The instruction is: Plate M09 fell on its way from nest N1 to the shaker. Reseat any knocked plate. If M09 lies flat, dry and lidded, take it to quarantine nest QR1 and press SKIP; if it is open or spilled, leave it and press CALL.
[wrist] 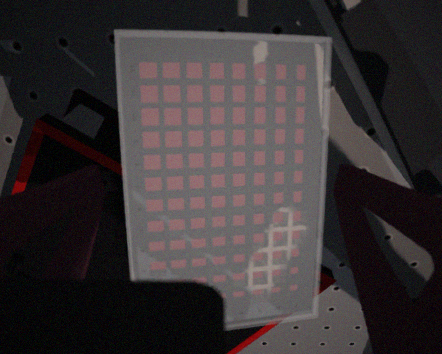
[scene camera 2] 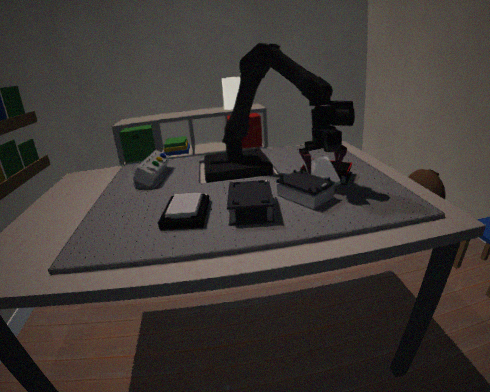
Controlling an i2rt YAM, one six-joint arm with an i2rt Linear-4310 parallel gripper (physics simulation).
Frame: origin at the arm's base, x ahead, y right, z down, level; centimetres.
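Seen in the pictures: gripper, fingertip midpoint: [wrist: 219,177] [scene camera 2: 323,171]; arm's base, link origin: [scene camera 2: 235,159].
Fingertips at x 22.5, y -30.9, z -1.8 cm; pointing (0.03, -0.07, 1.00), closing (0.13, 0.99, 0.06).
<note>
Pixels of each thing's middle, then the offset from my fingertips to it. "pt": a spot on its surface instead.
- white plate, body centre: [scene camera 2: 184,204] dz +1.7, dx +16.2, dy +42.7 cm
- black nest, surface spot: [scene camera 2: 162,222] pt dz +2.5, dx +24.4, dy +47.1 cm
- sloped button panel, body centre: [scene camera 2: 153,167] dz +0.6, dx -16.1, dy +63.3 cm
- light grey box with a dark top, surface spot: [scene camera 2: 306,191] pt dz -0.2, dx +15.1, dy +8.2 cm
A clear-topped plate with rows of pink wells [wrist: 220,150] lies between my spread fingers in the wrist view; in the scene view it is a pale, tilted shape [scene camera 2: 321,166]. Its top looks covered by a glossy, unbroken surface; its label cannot be read. My gripper [scene camera 2: 326,167] [wrist: 219,177] is open around the plate. A black, red-edged nest [wrist: 38,131] lies beneath the plate. A white plate [scene camera 2: 186,205] sits flat on a black nest [scene camera 2: 162,222] at the front left. The sloped button panel [scene camera 2: 150,171] stands at the back left.
A dark raised stand [scene camera 2: 250,194] is at the middle front. A light grey box with a dark top [scene camera 2: 306,191] stands close to the left of my gripper. The arm's black base [scene camera 2: 237,169] is behind them. The grey mat's front edge [scene camera 2: 250,248] runs along the table.
</note>
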